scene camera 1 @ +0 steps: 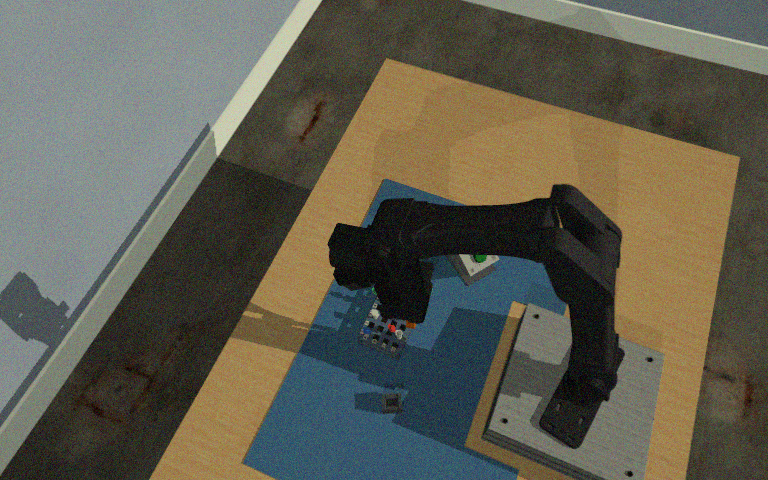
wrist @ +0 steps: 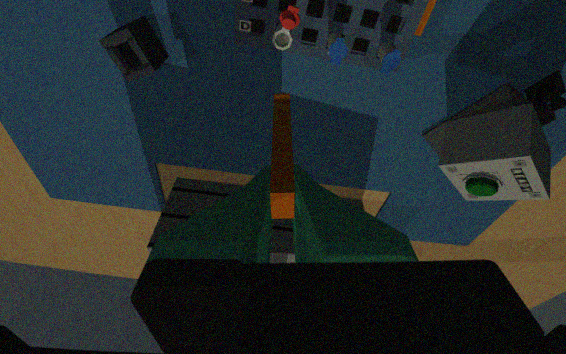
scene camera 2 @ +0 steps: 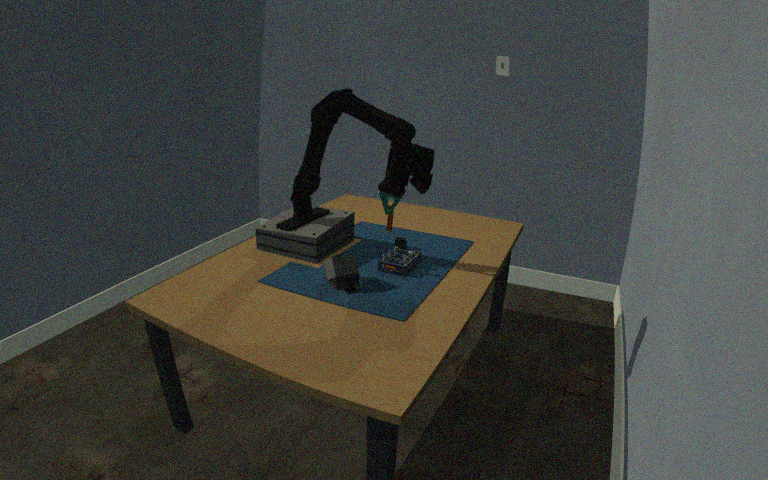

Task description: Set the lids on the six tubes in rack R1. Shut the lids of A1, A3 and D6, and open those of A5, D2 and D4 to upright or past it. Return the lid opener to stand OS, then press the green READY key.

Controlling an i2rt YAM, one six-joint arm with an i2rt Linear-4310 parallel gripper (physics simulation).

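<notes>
My gripper [wrist: 282,176] [scene camera 2: 391,202] has green fingers and is shut on the orange lid opener [wrist: 281,140] [scene camera 2: 390,220]. It holds the opener upright, tip down, above the blue mat [wrist: 211,116] just off the D-row side of rack R1 [wrist: 376,33] [scene camera 1: 378,336] [scene camera 2: 400,260]. In the wrist view a white tube mouth [wrist: 281,39] shows near the D label with a red lid [wrist: 289,17] beside it. Two blue lids [wrist: 338,49] [wrist: 390,60] lean out over the rack's near edge. The arm hides part of the rack in scene camera 1. Stand OS [wrist: 135,46] [scene camera 1: 392,403] [scene camera 2: 400,242] is a small dark block on the mat.
The grey key box with the green READY key [scene camera 1: 480,258] sits on the mat near the arm's grey base [scene camera 1: 544,333] [scene camera 2: 306,233]; it also shows in scene camera 2 [scene camera 2: 344,271]. The mat [scene camera 1: 334,429] lies on a wooden table [scene camera 1: 454,133].
</notes>
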